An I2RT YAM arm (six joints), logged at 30 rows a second.
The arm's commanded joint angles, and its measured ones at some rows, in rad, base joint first. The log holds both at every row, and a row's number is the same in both.
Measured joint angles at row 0: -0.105 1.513 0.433 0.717 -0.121 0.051
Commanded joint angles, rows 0 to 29: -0.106 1.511 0.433 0.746 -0.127 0.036; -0.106 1.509 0.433 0.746 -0.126 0.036; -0.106 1.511 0.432 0.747 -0.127 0.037; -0.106 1.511 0.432 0.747 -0.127 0.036; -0.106 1.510 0.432 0.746 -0.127 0.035; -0.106 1.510 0.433 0.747 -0.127 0.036; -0.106 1.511 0.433 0.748 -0.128 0.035; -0.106 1.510 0.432 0.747 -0.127 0.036; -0.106 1.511 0.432 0.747 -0.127 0.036; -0.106 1.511 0.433 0.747 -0.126 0.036; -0.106 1.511 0.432 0.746 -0.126 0.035; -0.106 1.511 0.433 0.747 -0.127 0.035; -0.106 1.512 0.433 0.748 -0.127 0.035; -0.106 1.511 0.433 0.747 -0.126 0.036; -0.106 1.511 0.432 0.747 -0.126 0.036; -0.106 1.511 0.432 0.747 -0.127 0.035; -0.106 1.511 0.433 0.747 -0.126 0.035; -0.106 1.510 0.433 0.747 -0.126 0.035; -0.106 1.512 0.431 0.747 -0.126 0.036; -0.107 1.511 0.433 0.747 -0.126 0.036; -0.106 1.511 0.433 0.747 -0.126 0.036; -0.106 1.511 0.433 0.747 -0.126 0.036; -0.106 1.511 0.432 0.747 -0.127 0.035; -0.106 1.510 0.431 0.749 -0.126 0.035; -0.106 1.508 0.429 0.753 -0.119 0.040; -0.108 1.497 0.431 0.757 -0.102 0.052; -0.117 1.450 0.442 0.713 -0.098 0.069; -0.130 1.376 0.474 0.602 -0.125 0.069; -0.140 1.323 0.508 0.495 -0.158 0.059; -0.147 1.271 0.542 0.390 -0.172 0.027
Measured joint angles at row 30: -0.134 1.367 0.482 0.560 -0.127 0.059
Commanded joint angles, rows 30 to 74: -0.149 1.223 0.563 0.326 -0.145 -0.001; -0.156 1.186 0.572 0.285 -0.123 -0.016; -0.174 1.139 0.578 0.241 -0.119 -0.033; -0.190 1.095 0.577 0.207 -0.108 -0.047; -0.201 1.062 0.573 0.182 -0.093 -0.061; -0.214 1.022 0.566 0.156 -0.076 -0.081; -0.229 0.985 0.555 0.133 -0.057 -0.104; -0.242 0.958 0.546 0.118 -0.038 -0.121; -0.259 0.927 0.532 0.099 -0.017 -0.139; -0.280 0.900 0.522 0.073 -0.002 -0.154; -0.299 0.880 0.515 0.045 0.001 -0.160; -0.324 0.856 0.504 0.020 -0.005 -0.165; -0.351 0.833 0.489 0.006 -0.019 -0.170; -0.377 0.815 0.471 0.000 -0.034 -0.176; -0.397 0.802 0.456 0.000 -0.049 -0.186; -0.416 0.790 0.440 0.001 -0.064 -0.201; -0.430 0.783 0.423 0.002 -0.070 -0.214; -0.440 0.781 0.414 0.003 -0.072 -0.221; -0.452 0.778 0.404 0.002 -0.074 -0.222; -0.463 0.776 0.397 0.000 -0.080 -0.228; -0.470 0.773 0.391 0.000 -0.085 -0.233; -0.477 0.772 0.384 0.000 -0.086 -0.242; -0.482 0.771 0.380 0.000 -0.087 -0.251; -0.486 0.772 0.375 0.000 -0.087 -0.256; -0.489 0.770 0.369 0.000 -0.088 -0.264; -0.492 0.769 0.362 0.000 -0.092 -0.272; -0.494 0.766 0.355 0.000 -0.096 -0.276; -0.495 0.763 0.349 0.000 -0.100 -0.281; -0.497 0.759 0.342 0.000 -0.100 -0.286; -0.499 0.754 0.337 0.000 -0.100 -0.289; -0.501 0.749 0.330 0.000 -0.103 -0.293; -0.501 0.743 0.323 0.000 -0.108 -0.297; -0.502 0.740 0.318 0.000 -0.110 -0.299; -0.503 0.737 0.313 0.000 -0.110 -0.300; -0.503 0.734 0.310 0.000 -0.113 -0.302; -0.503 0.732 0.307 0.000 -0.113 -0.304; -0.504 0.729 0.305 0.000 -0.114 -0.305; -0.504 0.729 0.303 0.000 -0.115 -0.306; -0.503 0.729 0.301 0.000 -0.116 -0.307; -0.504 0.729 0.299 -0.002 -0.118 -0.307; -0.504 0.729 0.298 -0.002 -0.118 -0.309; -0.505 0.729 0.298 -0.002 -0.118 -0.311; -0.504 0.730 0.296 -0.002 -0.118 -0.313; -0.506 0.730 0.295 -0.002 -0.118 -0.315; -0.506 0.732 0.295 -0.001 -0.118 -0.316
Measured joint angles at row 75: -0.505 0.730 0.295 -0.009 -0.103 -0.291
